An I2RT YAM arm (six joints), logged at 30 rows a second.
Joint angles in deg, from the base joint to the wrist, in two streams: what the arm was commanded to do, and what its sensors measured. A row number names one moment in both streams.
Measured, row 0: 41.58 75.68 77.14 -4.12 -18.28 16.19
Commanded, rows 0 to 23: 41.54 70.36 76.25 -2.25 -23.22 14.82; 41.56 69.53 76.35 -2.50 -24.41 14.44; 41.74 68.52 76.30 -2.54 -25.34 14.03; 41.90 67.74 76.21 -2.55 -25.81 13.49; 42.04 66.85 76.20 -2.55 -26.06 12.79; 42.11 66.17 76.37 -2.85 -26.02 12.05; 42.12 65.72 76.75 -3.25 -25.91 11.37; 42.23 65.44 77.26 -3.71 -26.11 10.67; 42.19 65.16 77.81 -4.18 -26.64 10.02; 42.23 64.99 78.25 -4.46 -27.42 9.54; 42.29 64.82 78.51 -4.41 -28.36 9.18; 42.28 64.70 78.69 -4.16 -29.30 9.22; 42.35 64.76 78.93 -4.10 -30.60 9.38; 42.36 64.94 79.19 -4.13 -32.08 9.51; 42.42 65.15 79.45 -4.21 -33.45 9.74; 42.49 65.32 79.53 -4.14 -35.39 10.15; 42.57 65.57 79.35 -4.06 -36.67 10.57; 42.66 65.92 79.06 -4.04 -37.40 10.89; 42.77 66.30 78.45 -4.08 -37.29 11.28; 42.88 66.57 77.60 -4.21 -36.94 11.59; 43.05 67.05 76.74 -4.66 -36.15 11.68; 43.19 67.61 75.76 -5.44 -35.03 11.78; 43.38 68.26 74.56 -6.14 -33.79 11.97; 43.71 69.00 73.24 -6.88 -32.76 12.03
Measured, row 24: 42.89 66.67 76.84 -4.60 -34.13 11.11
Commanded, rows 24 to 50: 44.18 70.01 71.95 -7.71 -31.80 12.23; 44.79 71.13 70.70 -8.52 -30.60 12.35; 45.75 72.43 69.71 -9.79 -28.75 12.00; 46.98 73.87 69.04 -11.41 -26.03 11.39; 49.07 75.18 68.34 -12.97 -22.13 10.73; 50.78 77.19 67.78 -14.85 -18.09 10.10; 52.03 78.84 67.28 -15.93 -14.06 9.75; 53.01 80.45 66.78 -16.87 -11.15 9.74; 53.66 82.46 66.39 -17.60 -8.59 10.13; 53.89 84.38 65.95 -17.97 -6.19 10.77; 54.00 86.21 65.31 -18.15 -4.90 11.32; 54.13 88.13 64.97 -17.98 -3.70 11.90; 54.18 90.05 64.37 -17.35 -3.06 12.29; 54.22 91.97 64.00 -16.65 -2.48 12.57; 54.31 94.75 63.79 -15.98 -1.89 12.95; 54.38 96.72 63.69 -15.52 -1.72 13.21; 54.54 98.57 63.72 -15.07 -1.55 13.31; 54.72 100.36 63.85 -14.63 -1.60 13.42; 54.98 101.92 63.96 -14.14 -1.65 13.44; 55.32 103.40 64.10 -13.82 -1.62 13.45; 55.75 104.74 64.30 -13.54 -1.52 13.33; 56.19 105.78 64.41 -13.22 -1.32 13.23; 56.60 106.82 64.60 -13.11 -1.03 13.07; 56.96 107.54 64.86 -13.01 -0.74 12.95; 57.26 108.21 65.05 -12.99 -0.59 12.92; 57.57 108.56 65.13 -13.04 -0.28 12.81; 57.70 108.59 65.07 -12.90 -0.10 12.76
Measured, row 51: 56.62 104.44 65.69 -11.62 -2.61 13.02
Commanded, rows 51 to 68: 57.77 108.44 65.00 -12.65 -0.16 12.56; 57.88 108.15 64.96 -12.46 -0.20 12.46; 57.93 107.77 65.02 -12.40 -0.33 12.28; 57.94 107.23 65.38 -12.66 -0.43 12.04; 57.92 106.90 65.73 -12.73 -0.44 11.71; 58.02 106.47 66.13 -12.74 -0.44 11.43; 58.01 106.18 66.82 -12.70 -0.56 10.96; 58.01 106.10 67.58 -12.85 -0.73 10.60; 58.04 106.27 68.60 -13.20 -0.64 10.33; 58.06 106.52 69.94 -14.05 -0.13 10.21; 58.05 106.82 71.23 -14.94 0.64 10.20; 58.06 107.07 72.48 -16.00 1.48 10.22; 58.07 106.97 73.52 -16.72 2.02 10.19; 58.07 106.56 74.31 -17.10 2.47 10.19; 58.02 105.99 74.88 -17.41 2.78 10.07; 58.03 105.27 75.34 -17.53 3.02 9.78; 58.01 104.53 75.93 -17.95 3.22 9.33; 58.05 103.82 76.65 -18.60 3.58 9.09
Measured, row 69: 57.89 105.75 73.78 -16.08 0.84 10.79
